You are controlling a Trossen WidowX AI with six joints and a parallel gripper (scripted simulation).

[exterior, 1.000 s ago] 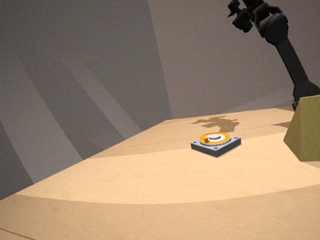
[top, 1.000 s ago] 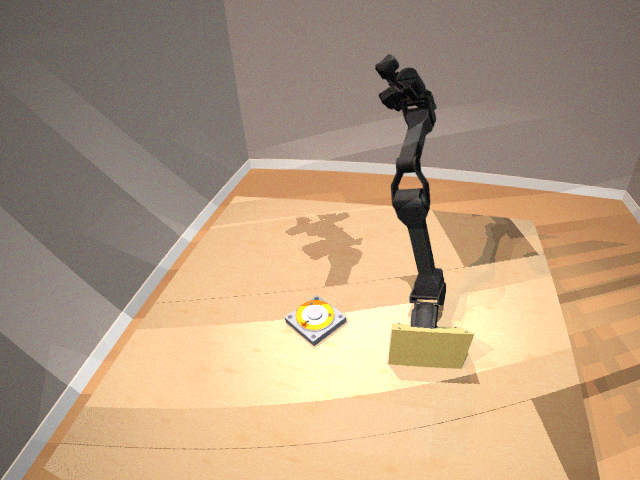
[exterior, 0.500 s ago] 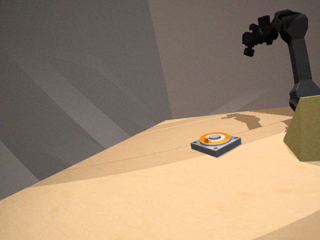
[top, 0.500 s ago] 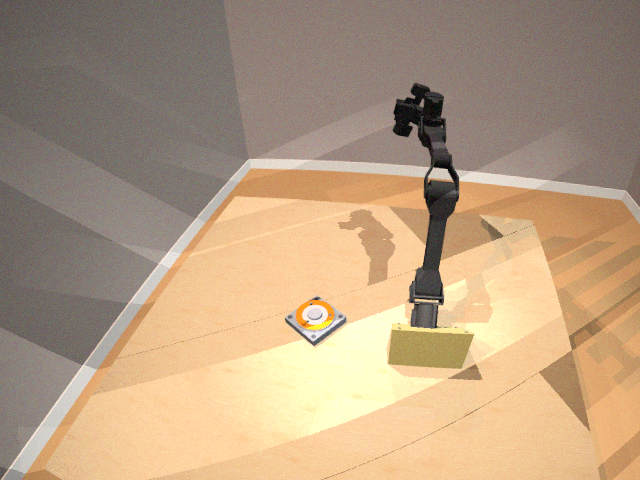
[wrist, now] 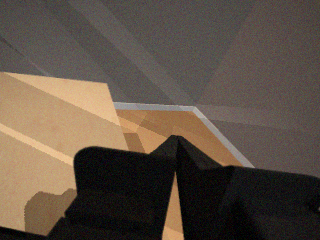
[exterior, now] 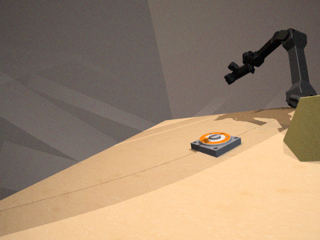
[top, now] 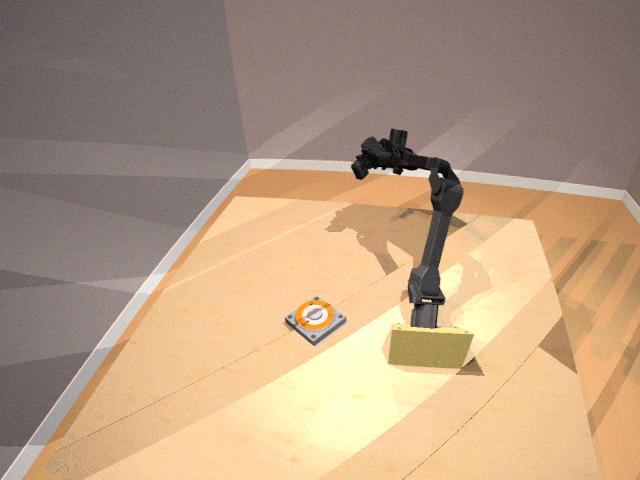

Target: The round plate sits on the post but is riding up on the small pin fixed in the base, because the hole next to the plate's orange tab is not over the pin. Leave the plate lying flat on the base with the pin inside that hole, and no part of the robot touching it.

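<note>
Right now the round plate is 40 mm behind my gripper tip, 600 mm to the left of it and 200 mm below it. From my gripper tip the other things lie so: base 50 mm behind, 580 mm to the left, 210 mm below.
</note>
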